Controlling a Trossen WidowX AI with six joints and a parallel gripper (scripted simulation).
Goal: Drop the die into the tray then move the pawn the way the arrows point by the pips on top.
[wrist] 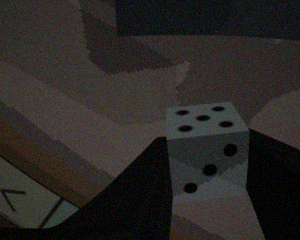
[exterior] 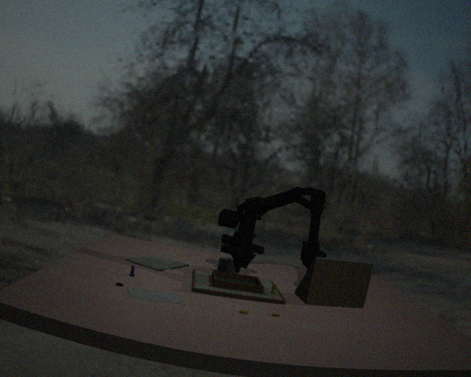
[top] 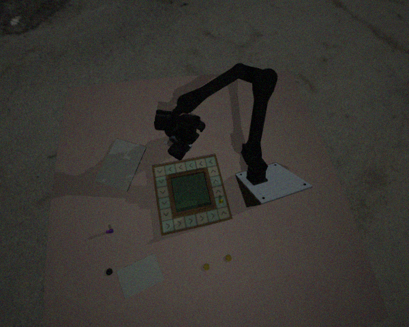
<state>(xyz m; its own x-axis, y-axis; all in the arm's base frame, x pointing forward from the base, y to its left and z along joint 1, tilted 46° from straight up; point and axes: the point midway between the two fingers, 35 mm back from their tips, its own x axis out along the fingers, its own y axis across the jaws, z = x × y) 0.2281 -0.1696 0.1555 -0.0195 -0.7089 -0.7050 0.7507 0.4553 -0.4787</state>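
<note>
The yellow pawn lies 7 cm behind my gripper tip, 27 cm to the left of it and 1 cm above it. Also, from my gripper tip: green dice tray (4 cm ahead, 20 cm to the left, 1 cm below); then white die (right at my gripper tip); then purple piece (38 cm ahead, 26 cm to the left).
</note>
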